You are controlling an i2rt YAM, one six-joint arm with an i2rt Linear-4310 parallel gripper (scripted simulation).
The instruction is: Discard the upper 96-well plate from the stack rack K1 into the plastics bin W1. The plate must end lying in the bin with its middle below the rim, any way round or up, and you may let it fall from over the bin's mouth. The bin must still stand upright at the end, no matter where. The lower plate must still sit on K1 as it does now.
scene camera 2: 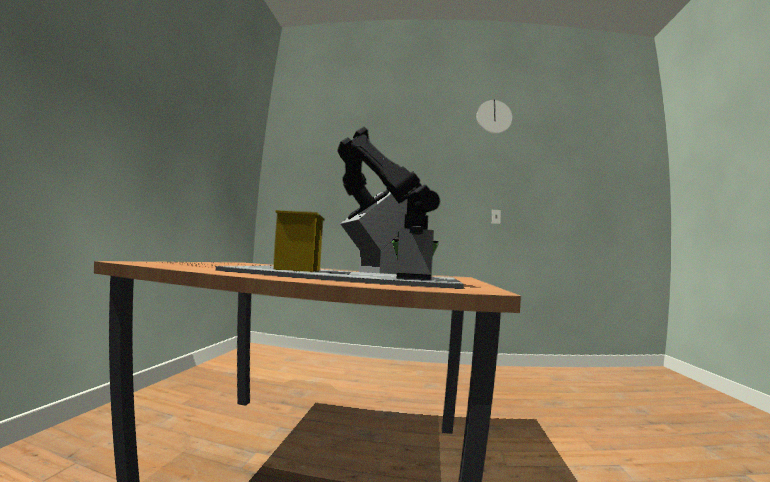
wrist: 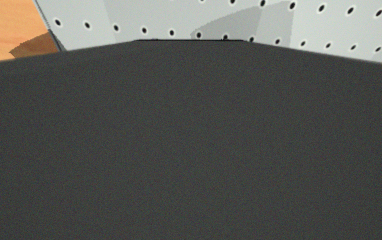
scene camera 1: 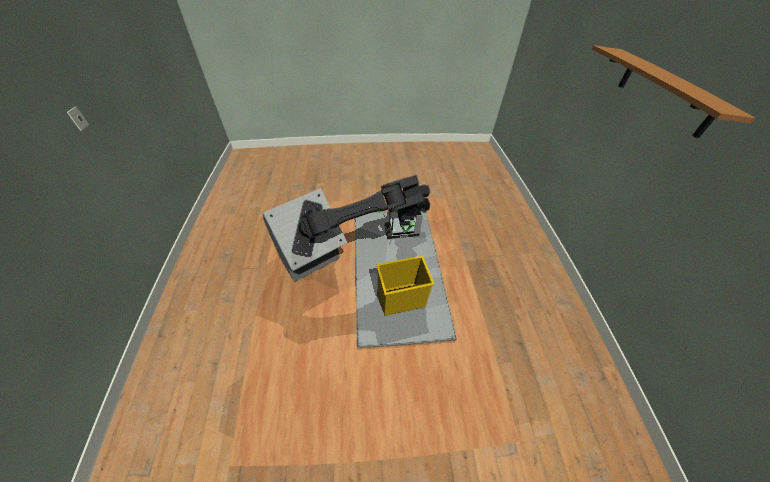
Labels:
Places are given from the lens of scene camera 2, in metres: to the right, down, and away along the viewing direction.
yellow plastics bin (scene camera 2: 298,238): -0.26, -0.01, 1.05

